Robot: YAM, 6 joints.
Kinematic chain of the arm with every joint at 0, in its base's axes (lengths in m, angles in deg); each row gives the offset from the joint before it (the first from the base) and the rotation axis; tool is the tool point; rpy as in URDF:
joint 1: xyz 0 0 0.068 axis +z
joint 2: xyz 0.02 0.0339 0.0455 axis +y
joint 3: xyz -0.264 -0.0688 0 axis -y
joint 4: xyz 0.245 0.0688 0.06 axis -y
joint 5: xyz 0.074 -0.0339 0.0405 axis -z
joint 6: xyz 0.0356 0 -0.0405 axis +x
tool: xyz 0 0 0 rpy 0 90 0
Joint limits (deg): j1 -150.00..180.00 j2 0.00..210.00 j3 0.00..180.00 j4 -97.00..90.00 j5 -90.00..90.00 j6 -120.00..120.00
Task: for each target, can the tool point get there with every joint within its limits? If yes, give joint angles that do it. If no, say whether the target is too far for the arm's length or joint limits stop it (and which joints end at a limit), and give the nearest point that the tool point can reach.
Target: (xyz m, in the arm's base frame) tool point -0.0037 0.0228 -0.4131
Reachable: no: joint limits stop it (at a limit: joint 2) | nearest point -0.0111 0.0682 -0.3326 | short by 0.093 m
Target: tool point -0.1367 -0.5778 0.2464
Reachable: yes | joints -105.59 151.13 129.47 45.18 -41.63 -2.67
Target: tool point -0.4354 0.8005 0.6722
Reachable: no: too far | nearest point -0.2629 0.4834 0.4459 | short by 0.426 m
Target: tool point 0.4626 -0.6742 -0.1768
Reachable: no: too far | nearest point 0.3440 -0.5014 -0.1005 | short by 0.223 m
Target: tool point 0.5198 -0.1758 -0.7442
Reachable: no: too far | nearest point 0.3665 -0.1240 -0.3529 | short by 0.423 m
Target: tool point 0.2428 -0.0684 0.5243
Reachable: yes | joints -9.44 74.53 80.10 43.54 50.98 14.22
